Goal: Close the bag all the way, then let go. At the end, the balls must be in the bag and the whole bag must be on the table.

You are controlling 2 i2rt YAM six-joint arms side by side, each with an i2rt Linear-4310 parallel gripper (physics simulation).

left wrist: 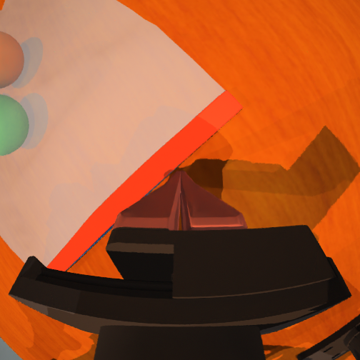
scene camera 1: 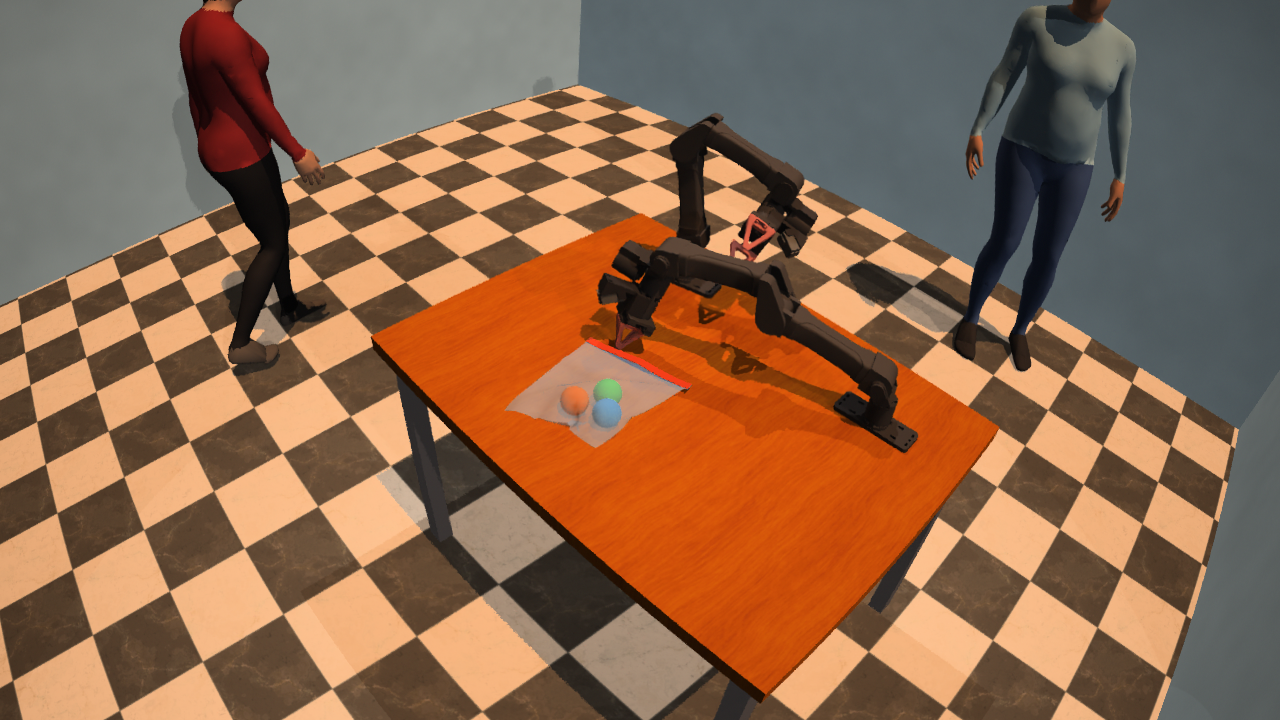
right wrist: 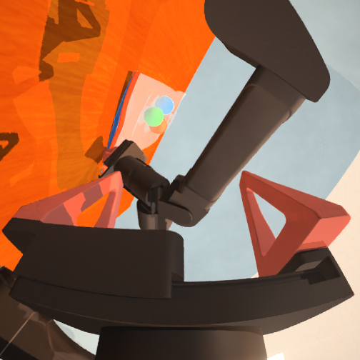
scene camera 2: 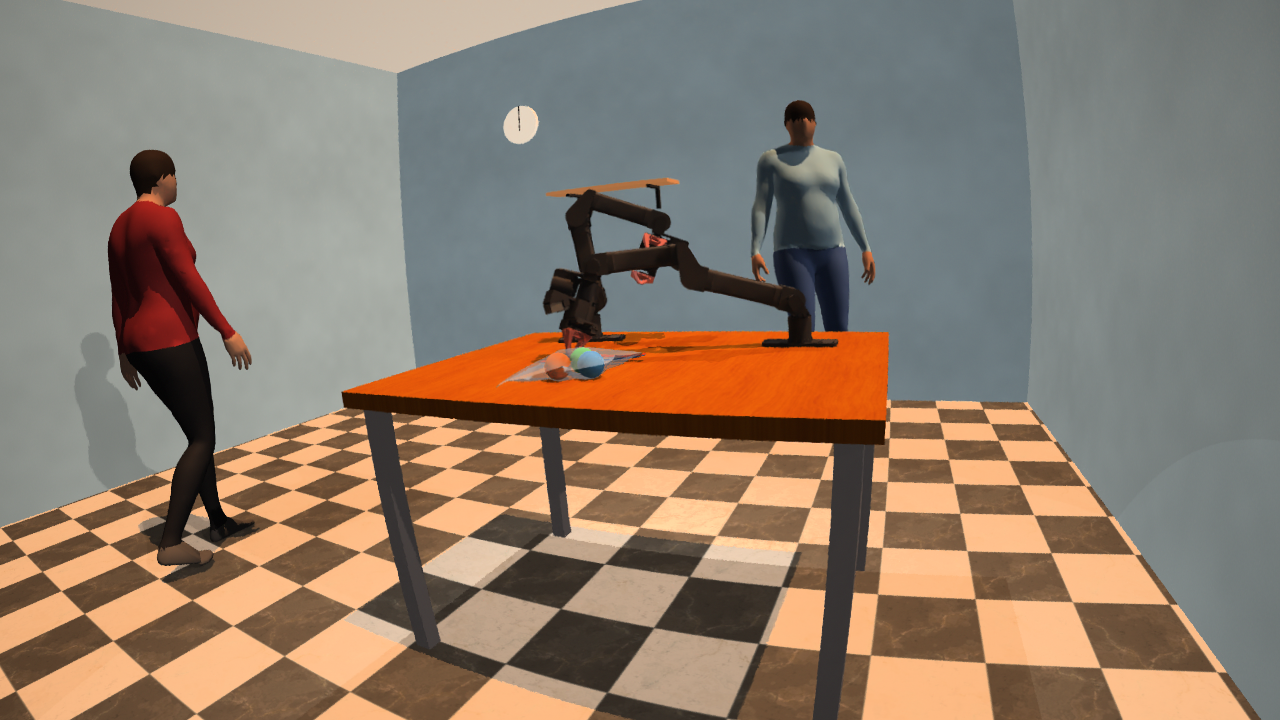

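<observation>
A pale, see-through bag (scene camera 1: 546,385) (left wrist: 125,80) (right wrist: 137,97) lies flat on the table (scene camera 1: 716,537) (scene camera 2: 760,385). Its mouth has a red lip (scene camera 1: 648,368) (left wrist: 165,155) and a blue lip (right wrist: 117,120), which look slightly apart in the right wrist view. An orange ball (scene camera 1: 574,400) (scene camera 2: 557,364), a green ball (scene camera 1: 607,391) (right wrist: 153,116) and a blue ball (scene camera 1: 606,412) (scene camera 2: 588,363) show inside. My left gripper (scene camera 1: 623,347) (scene camera 2: 573,345) (left wrist: 180,177) is shut, tips down beside the mouth; any contact is unclear. My right gripper (scene camera 1: 749,241) is open and empty, raised away from the bag.
The left arm (scene camera 1: 716,266) reaches across the table, in front of the raised right arm (scene camera 1: 691,183). Two people, one in a red top (scene camera 1: 223,98) (scene camera 2: 161,277) and one in a pale top (scene camera 1: 1060,89) (scene camera 2: 805,197), stand beyond the table.
</observation>
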